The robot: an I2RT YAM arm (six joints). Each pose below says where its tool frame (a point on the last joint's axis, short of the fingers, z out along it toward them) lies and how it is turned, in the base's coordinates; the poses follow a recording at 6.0 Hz.
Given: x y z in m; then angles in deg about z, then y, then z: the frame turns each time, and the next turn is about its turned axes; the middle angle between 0 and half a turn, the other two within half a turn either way.
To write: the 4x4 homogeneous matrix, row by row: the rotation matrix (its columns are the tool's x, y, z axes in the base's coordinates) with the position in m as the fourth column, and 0 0 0 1 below. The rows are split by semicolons. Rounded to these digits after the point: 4 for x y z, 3 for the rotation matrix.
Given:
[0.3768 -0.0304 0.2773 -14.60 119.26 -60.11]
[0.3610 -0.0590 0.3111 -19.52 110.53 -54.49]
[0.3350 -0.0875 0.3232 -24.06 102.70 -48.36]
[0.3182 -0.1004 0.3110 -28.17 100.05 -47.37]
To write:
-0.454 -0.284 0.844 0.3768; -0.778 0.589 -0.220 -0.0304; -0.435 -0.756 -0.489 0.2773; 0 0 0 1
-0.464 -0.075 0.883 0.3610; -0.699 0.643 -0.313 -0.0590; -0.544 -0.762 -0.351 0.3111; 0 0 0 1
-0.438 0.121 0.891 0.3350; -0.623 0.674 -0.398 -0.0875; -0.648 -0.729 -0.220 0.3232; 0 0 0 1
-0.452 0.207 0.868 0.3182; -0.593 0.658 -0.465 -0.1004; -0.667 -0.724 -0.175 0.3110; 0 0 0 1

